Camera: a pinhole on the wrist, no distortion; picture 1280 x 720 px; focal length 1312.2 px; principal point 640.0 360.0 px. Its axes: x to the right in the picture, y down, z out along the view. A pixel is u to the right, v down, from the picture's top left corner.
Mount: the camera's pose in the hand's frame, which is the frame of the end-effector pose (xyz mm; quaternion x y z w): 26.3 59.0 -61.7 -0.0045 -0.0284 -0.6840 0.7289
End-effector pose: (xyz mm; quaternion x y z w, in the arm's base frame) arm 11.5 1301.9 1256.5 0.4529 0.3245 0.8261 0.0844
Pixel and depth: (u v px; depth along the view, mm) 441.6 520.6 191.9
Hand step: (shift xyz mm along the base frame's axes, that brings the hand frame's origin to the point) 95.3 1.2 137.7
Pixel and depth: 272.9 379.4 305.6
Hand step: 208.3 -6.3 198.0
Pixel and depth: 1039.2 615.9 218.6
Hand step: 92.6 98.2 109.6
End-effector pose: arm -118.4 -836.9 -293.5 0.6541 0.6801 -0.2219 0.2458
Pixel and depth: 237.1 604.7 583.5
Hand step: 291.0 -228.7 -461.7
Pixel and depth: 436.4 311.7 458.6
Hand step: 167.0 -246.3 -296.3
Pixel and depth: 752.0 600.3 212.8
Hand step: 58.3 -47.0 -155.0
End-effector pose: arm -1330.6 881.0 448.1 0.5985 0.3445 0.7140 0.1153
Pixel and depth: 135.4 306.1 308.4
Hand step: 272.7 -57.8 127.5
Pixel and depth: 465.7 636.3 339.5
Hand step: 268.6 54.7 155.1
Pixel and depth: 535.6 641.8 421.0
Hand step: 339.7 98.5 167.7
